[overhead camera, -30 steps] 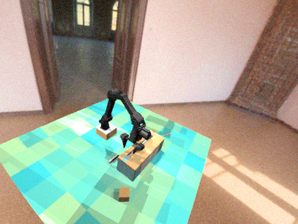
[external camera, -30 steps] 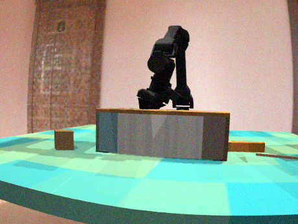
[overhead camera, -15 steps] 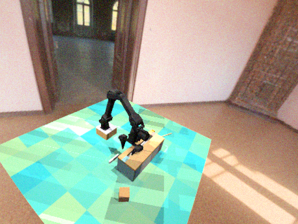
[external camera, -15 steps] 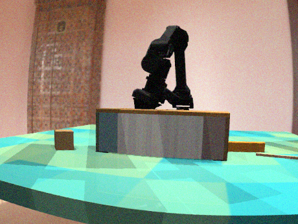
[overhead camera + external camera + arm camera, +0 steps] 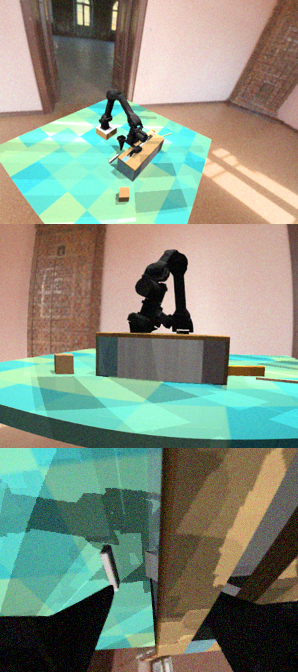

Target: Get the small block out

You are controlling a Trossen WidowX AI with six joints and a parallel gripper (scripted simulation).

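The tan block is 5 cm ahead of my gripper tip and 2 cm to the right of it. Round my gripper tip: box: 11 cm to the left, 5 cm ahead, 3 cm below; then brown cube: 20 cm to the right, 14 cm ahead, 6 cm below; then orange bar: 33 cm to the left, 7 cm below, 1 cm ahead.
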